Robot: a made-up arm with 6 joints.
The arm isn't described. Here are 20 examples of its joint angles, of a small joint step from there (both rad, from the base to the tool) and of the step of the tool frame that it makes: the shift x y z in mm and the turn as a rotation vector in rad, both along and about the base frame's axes.
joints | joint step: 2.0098 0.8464 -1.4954 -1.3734 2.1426 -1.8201 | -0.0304 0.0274 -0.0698 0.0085 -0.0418 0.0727
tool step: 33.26 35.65 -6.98 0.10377 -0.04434 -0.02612
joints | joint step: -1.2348 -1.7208 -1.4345 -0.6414 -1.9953 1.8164 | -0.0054 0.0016 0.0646 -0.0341 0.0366 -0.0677
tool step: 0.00 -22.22 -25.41 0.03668 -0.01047 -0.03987
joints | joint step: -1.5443 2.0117 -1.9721 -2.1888 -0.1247 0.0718 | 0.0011 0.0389 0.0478 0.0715 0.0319 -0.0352
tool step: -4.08 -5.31 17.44 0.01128 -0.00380 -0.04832
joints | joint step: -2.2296 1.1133 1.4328 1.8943 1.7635 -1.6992 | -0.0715 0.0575 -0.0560 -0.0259 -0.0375 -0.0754
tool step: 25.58 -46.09 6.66 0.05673 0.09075 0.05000
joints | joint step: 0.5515 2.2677 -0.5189 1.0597 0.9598 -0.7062 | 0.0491 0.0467 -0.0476 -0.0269 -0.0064 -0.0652
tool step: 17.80 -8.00 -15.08 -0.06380 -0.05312 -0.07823
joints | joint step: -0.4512 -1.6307 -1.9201 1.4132 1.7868 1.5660 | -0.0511 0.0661 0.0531 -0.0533 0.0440 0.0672
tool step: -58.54 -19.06 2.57 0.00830 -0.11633 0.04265
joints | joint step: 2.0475 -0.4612 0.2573 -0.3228 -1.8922 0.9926 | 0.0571 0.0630 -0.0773 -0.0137 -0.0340 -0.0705
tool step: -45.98 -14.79 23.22 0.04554 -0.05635 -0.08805
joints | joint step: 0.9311 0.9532 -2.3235 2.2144 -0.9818 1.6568 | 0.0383 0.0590 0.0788 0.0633 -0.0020 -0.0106
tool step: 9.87 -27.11 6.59 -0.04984 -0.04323 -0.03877
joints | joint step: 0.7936 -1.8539 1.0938 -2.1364 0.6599 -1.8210 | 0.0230 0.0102 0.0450 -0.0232 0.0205 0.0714
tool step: 8.81 -17.32 21.42 -0.03256 -0.01523 0.03546
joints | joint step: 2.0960 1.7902 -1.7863 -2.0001 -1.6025 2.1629 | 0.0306 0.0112 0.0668 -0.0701 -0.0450 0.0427
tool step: -13.12 -14.31 48.18 -0.18437 0.06340 -0.01064
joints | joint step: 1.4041 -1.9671 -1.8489 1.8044 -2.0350 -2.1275 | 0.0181 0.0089 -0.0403 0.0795 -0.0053 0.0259
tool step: -0.02 -5.11 -11.50 0.08566 0.02025 -0.02910
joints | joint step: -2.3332 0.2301 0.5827 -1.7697 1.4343 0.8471 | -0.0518 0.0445 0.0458 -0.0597 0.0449 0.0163
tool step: 29.31 -72.94 16.63 0.11031 0.07896 0.01282
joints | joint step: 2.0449 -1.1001 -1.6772 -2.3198 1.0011 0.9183 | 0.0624 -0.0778 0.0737 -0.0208 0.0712 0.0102
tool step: -6.62 -11.40 -15.49 -0.02415 -0.02731 -0.00051
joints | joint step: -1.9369 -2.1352 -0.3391 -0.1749 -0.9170 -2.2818 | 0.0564 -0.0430 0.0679 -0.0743 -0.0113 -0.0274
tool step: -31.95 -3.44 -21.51 0.07245 0.02715 -0.03640
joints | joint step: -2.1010 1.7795 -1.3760 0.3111 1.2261 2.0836 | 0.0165 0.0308 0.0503 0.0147 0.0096 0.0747
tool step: 2.27 7.03 30.75 -0.01521 0.01836 -0.00386
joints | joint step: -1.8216 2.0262 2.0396 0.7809 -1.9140 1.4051 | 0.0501 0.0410 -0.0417 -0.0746 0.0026 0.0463
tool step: -21.18 2.56 -2.52 0.11102 0.04166 -0.04982
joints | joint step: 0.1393 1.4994 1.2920 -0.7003 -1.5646 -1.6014 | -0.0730 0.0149 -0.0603 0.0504 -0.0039 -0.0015
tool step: -20.06 -24.91 22.26 0.00884 0.09693 0.07667
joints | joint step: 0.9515 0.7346 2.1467 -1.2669 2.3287 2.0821 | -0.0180 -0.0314 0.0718 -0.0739 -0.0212 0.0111
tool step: -6.55 -0.43 -43.87 -0.09463 -0.05036 0.03488
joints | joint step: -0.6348 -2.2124 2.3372 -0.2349 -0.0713 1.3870 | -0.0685 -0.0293 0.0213 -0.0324 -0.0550 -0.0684
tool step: -49.67 -7.52 7.15 -0.02313 -0.04077 -0.00747
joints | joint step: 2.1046 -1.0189 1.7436 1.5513 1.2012 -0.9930 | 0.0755 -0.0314 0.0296 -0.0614 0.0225 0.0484
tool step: -62.13 -15.04 -7.11 -0.02713 -0.01579 -0.07191
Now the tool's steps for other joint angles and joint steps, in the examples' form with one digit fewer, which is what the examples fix.
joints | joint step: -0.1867 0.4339 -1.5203 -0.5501 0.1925 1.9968 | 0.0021 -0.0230 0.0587 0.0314 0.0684 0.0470
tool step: 22.6 9.3 -13.3 0.0718 0.0199 0.0334
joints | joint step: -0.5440 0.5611 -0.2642 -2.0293 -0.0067 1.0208 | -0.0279 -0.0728 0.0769 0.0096 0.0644 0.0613
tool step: -3.7 16.3 -9.3 -0.0791 -0.0411 0.0286
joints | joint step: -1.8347 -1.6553 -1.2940 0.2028 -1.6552 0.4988 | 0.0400 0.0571 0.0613 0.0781 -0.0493 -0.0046
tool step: -19.1 30.3 -31.2 0.0349 0.0077 0.0093
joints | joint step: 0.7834 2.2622 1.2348 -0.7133 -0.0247 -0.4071 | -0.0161 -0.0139 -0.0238 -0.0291 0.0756 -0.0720
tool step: -8.8 4.2 17.5 0.0775 -0.0652 0.0424
